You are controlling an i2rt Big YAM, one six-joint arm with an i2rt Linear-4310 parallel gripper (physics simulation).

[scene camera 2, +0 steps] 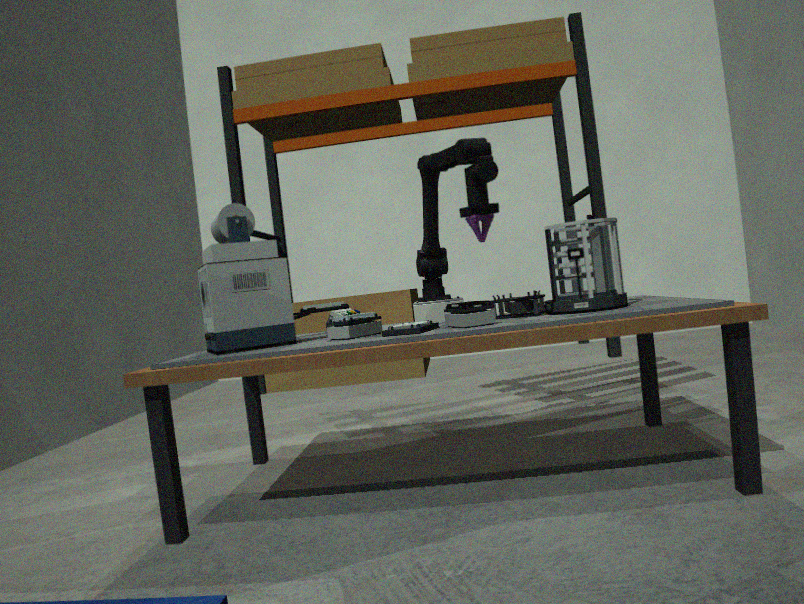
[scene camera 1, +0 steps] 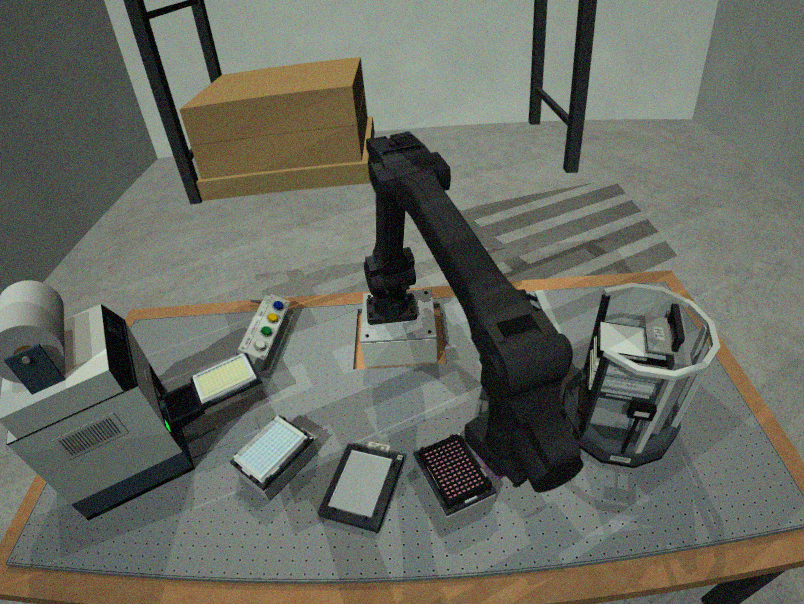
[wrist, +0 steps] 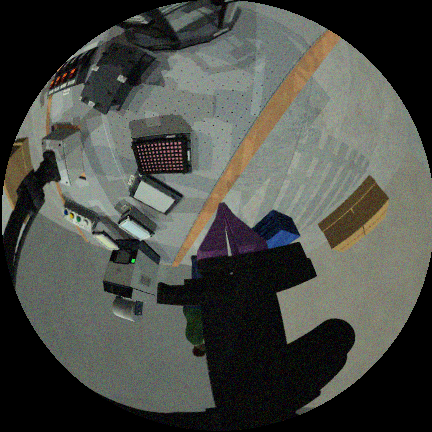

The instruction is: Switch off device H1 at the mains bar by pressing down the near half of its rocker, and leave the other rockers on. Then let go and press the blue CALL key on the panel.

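Seen in the pictures: gripper, between the fingertips: [scene camera 2: 482, 242] [scene camera 1: 500, 476] [wrist: 221, 205]; arm's base, origin of its link: [scene camera 2: 434, 300] [scene camera 1: 391, 310] [wrist: 51, 165].
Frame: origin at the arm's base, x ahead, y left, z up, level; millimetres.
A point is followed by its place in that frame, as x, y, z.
The mains bar [wrist: 70, 74] shows at the upper left of the wrist view with several rockers glowing orange-red; their labels are too small to read, so I cannot tell which is H1. In scene camera 1 the arm hides the bar. The key panel [scene camera 1: 259, 323] {-12, -338, -3} stands left of the arm's base, with a blue key [scene camera 1: 278, 304] {-86, -298, -7} [wrist: 66, 212] {-77, -299, -12} at its far end, then yellow, green and white keys. My gripper [scene camera 2: 481, 239] {568, 130, 156} [wrist: 221, 205] {568, 130, 156} is shut and empty, its purple fingers together, pointing down high above the table and away from bar and panel.
A clear-walled carousel [scene camera 1: 633, 458] {470, 434, -44} [scene camera 2: 588, 301] {469, 432, -45} stands at the right. A black device [wrist: 107, 77] {274, 254, -17} sits near the mains bar. A pink-welled rack [scene camera 1: 454, 471] {456, 82, -8} [wrist: 160, 156] {451, 85, -9}, a grey-topped tray [scene camera 1: 362, 484] {436, -91, -52} and a light-blue plate [scene camera 1: 271, 448] {365, -263, -8} lie in front. A large machine [scene camera 1: 97, 435] {409, -554, 130} [scene camera 2: 246, 299] {421, -579, 78} stands left.
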